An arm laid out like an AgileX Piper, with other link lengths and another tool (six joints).
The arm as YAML. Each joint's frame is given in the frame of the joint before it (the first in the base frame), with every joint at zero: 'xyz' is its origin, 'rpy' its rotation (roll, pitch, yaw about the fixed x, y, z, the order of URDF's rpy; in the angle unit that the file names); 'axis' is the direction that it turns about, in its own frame. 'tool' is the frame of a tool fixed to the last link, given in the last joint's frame.
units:
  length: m
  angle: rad
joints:
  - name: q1
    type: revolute
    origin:
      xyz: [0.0, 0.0, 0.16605]
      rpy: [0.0, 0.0, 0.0]
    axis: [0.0, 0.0, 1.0]
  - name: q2
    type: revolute
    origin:
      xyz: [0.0, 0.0, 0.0]
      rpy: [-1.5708, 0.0, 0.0]
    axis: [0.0, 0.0, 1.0]
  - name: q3
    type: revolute
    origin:
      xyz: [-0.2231, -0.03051, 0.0]
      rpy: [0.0, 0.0, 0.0]
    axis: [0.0, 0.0, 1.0]
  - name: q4
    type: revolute
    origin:
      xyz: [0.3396, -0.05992, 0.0]
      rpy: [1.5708, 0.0, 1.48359]
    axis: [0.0, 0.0, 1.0]
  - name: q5
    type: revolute
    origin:
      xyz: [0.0, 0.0, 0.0]
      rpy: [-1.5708, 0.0, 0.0]
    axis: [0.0, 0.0, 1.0]
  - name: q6
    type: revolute
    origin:
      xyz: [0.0, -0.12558, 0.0]
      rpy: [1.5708, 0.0, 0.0]
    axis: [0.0, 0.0, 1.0]
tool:
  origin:
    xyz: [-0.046, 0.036, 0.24]
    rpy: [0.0, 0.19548, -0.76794]
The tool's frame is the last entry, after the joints.
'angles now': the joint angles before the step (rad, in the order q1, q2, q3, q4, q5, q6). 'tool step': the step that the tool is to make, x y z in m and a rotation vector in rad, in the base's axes. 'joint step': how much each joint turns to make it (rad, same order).
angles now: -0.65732 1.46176 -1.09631 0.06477 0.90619 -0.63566
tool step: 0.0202 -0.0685 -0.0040 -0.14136 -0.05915 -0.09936
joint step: 0.00003 0.06740 0.00021 -0.15827 -0.19957 0.16721
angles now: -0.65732 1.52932 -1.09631 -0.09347 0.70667 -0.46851
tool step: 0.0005 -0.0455 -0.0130 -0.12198 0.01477 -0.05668
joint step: 0.02286 0.07008 0.00011 -0.25164 -0.10448 0.22908
